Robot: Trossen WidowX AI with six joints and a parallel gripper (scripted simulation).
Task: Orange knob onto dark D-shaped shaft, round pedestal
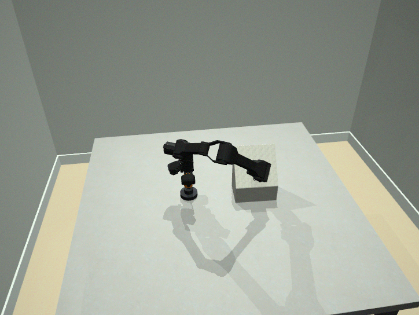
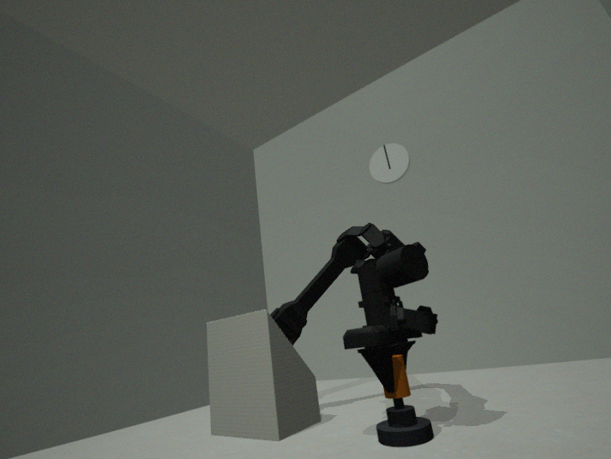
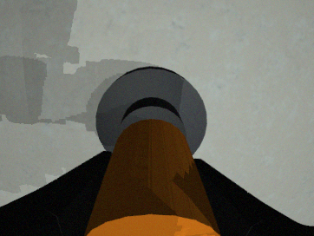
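Now: the orange knob 20 mm above my gripper tip. Round my gripper tip: dark pedestal 40 mm below.
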